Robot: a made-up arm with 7 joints.
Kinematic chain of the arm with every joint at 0, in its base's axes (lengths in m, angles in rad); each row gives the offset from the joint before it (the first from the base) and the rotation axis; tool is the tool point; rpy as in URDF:
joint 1: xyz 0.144 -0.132 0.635 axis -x
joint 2: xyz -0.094 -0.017 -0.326 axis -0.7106 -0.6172 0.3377
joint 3: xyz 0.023 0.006 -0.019 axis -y
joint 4: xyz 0 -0.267 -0.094 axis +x
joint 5: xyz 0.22 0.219 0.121 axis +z
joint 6: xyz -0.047 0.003 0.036 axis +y
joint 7: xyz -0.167 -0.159 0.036 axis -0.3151 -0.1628 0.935
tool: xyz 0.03 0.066 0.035 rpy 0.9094 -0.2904 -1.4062
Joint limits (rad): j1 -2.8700..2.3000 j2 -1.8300..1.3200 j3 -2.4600..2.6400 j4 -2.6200..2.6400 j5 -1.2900..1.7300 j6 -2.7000..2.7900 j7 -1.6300..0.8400
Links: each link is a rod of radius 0.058 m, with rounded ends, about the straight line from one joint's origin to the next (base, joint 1, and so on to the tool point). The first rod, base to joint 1, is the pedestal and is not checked.
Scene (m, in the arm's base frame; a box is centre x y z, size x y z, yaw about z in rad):
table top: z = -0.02
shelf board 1: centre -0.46 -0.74 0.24 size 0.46 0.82 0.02 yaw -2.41
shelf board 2: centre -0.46 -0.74 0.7 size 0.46 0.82 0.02 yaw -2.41
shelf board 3: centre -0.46 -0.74 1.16 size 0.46 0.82 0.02 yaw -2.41
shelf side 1: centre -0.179 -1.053 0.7 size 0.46 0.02 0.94 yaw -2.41
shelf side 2: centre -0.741 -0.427 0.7 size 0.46 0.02 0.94 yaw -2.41
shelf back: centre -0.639 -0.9 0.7 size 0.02 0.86 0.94 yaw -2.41
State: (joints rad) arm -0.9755 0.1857 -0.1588 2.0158 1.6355 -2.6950 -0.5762
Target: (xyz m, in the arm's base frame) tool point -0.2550 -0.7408 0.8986
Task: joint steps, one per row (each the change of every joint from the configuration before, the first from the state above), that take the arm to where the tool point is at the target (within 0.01 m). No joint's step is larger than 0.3 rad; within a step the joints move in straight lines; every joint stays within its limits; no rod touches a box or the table.
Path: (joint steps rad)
1: 0.2507 0.1019 -0.2409 0.1248 -0.0607 0.2392 -0.2108
2: 0.2508 0.1020 -0.2408 0.1249 -0.0606 0.2393 -0.2107
3: 0.2507 0.1019 -0.2409 0.1248 -0.0607 0.2392 -0.2108
4: 0.2507 0.1019 -0.2408 0.1249 -0.0607 0.2393 -0.2107
5: 0.2508 0.1020 -0.2409 0.1248 -0.0607 0.2392 -0.2108
6: 0.2349 -0.0319 -0.2742 -0.0225 -0.2102 -0.1043 0.2422
7: 0.2349 -0.0319 -0.2743 -0.0224 -0.2102 -0.1044 0.2422
8: 0.2349 -0.0319 -0.2742 -0.0225 -0.2102 -0.1043 0.2422
9: 0.2350 -0.0319 -0.2742 -0.0225 -0.2102 -0.1043 0.2422
10: 0.0491 -0.2404 0.0148 0.0300 0.2285 -0.1595 -0.0380
11: 0.0492 -0.2405 0.0148 0.0299 0.2285 -0.1594 -0.0380
12: 0.0492 -0.2404 0.0148 0.0300 0.2285 -0.1595 -0.0380

